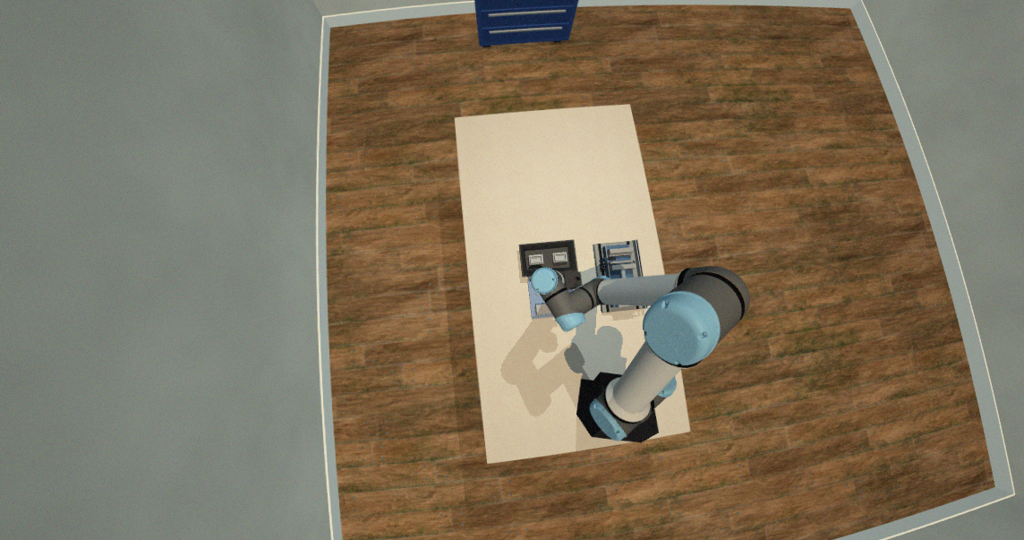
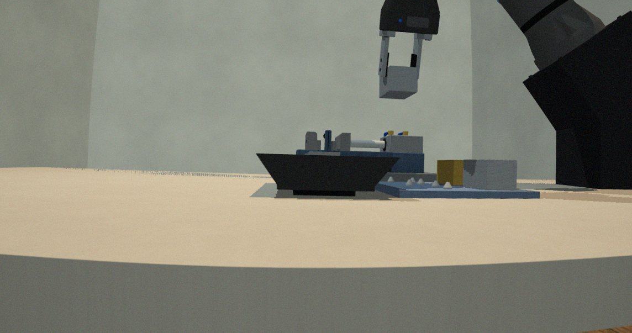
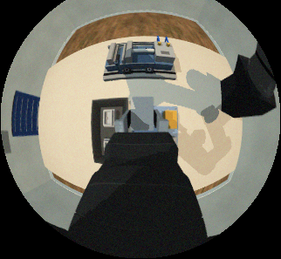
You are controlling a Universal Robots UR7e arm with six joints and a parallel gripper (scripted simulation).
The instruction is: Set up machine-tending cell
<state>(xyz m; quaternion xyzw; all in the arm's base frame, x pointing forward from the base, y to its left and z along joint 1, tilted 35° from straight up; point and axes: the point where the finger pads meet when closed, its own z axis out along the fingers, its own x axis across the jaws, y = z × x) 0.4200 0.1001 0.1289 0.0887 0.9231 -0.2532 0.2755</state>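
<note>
Right now my hand is 9 cm past the brass blank, 1 cm to the right of it and 16 cm above it. From my hand the other things lie so: hose end block (12 cm behind, 24 cm to the right, 10 cm below); vise (3 cm behind, 26 cm to the right, 14 cm below).
</note>
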